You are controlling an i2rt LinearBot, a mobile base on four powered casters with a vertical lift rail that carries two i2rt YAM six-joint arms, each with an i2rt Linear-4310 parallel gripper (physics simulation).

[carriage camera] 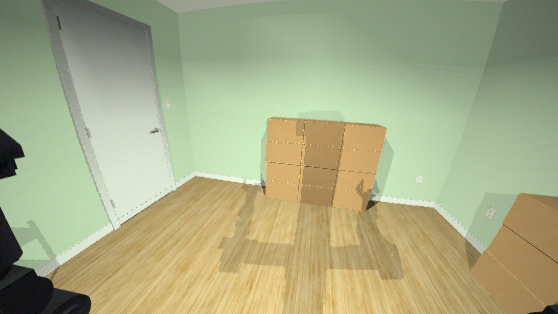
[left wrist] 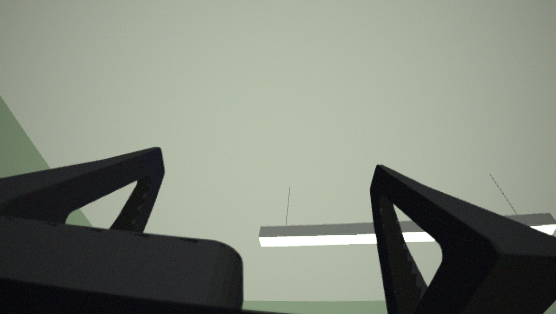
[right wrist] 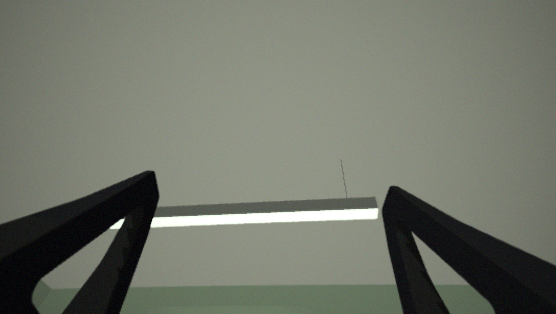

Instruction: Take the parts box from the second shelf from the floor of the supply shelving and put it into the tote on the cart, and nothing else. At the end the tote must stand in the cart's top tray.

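Places are measured from the left arm's base along level axes (x ahead, y left, z up), in millimetres.
Where they show: left gripper, fingertip midpoint: (left wrist: 267,168); right gripper, fingertip midpoint: (right wrist: 272,190).
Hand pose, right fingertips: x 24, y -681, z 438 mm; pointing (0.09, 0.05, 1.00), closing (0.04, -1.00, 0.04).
After its pixels a point has its place.
The supply shelving, the parts box, the cart and the tote do not show in the carriage view. My left gripper (left wrist: 267,168) {x 23, y 6, z 440 mm} is open and empty in the left wrist view, its fingers wide apart against the ceiling. My right gripper (right wrist: 272,190) {x 24, y -681, z 438 mm} is open and empty in the right wrist view, also against the ceiling. Part of my left arm (carriage camera: 30,280) {x 14, y -39, z 212 mm} shows at the left edge of the carriage view.
A wide stack of cardboard boxes (carriage camera: 322,165) {x 1793, y -804, z -325 mm} stands against the far wall. Another box stack (carriage camera: 525,250) {x 647, y -2009, z -420 mm} stands at the right by the right wall. A closed white door (carriage camera: 117,115) {x 1417, y 1357, z 246 mm} is in the left wall. A ceiling lamp (left wrist: 320,235) {x 980, y -115, z 1184 mm} (right wrist: 265,215) {x 915, y -606, z 1181 mm} shows in both wrist views.
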